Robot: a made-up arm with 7 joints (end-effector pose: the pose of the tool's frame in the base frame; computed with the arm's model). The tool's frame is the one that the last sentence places.
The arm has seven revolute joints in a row. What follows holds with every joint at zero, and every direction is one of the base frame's. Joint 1 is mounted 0.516 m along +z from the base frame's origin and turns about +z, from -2.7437 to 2.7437 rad. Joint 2 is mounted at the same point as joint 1 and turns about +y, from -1.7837 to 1.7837 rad. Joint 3 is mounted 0.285 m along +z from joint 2 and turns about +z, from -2.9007 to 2.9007 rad. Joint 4 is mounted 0.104 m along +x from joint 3 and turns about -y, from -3.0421 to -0.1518 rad. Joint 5 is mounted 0.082 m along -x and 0.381 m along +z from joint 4 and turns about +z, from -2.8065 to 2.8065 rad. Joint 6 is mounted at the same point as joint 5 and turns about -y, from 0.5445 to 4.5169 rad. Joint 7 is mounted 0.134 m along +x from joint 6 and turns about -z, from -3.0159 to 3.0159 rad. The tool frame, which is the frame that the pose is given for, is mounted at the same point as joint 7; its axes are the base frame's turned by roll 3.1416, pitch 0 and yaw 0 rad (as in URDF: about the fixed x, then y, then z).
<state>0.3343 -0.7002 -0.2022 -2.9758 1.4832 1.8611 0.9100</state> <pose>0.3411 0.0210 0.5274 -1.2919 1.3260 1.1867</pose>
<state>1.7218 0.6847 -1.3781 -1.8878 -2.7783 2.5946 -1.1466</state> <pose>0.4733 0.2593 0.5208 -1.1577 0.9492 -0.9903</pose>
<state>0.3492 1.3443 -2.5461 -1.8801 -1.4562 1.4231 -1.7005</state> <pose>0.1901 -0.2821 1.0708 -0.9625 1.3466 2.4617</pose>
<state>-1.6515 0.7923 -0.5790 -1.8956 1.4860 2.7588 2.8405</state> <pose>-0.4343 -0.4047 0.4063 2.7091 0.1065 -0.3057</pose>
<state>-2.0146 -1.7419 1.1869 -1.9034 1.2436 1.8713 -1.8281</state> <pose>0.6107 -0.0130 0.7422 2.0183 1.1977 -0.1991</pose>
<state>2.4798 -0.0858 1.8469 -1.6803 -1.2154 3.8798 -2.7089</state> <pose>-0.0422 -0.4299 0.8665 0.3561 1.7067 -1.6438</pose>
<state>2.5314 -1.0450 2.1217 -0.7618 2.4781 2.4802 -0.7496</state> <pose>0.2807 -0.6795 0.6825 -1.5082 1.3080 -2.1588</pose>
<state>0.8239 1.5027 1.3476 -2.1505 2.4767 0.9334 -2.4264</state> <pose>-0.3341 0.5052 0.4425 -0.6366 0.7183 0.0965</pose>
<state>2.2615 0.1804 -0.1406 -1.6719 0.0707 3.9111 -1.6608</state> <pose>-0.2530 0.4064 0.8697 0.3921 -1.3856 -2.3322</pose>
